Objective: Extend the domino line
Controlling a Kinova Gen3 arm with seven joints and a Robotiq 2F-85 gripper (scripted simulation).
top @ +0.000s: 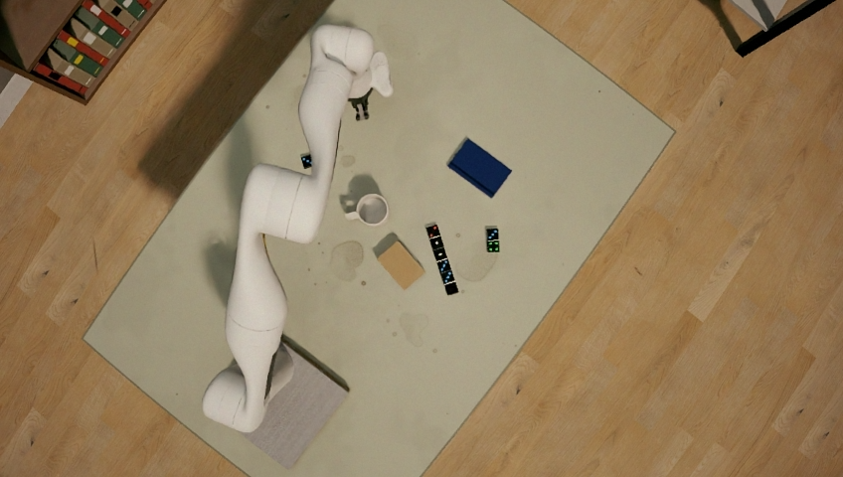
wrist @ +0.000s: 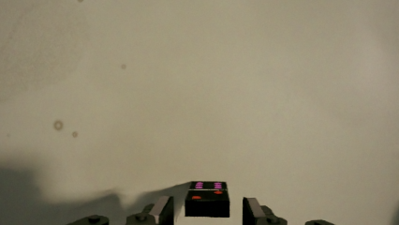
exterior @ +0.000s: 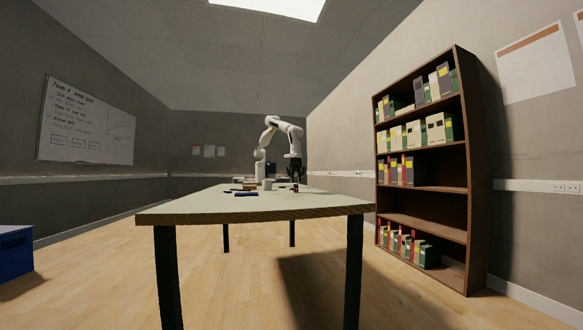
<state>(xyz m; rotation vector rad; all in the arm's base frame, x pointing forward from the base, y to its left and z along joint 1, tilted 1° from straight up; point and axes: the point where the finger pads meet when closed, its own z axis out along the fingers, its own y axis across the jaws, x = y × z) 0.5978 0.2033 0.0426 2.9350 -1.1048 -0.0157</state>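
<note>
My gripper is now 5 cm above the domino. From my hand the other things lie so: white mug (18 cm behind, 17 cm to the right, 5 cm below); then tan block (29 cm to the right, 24 cm behind, 6 cm below).
</note>
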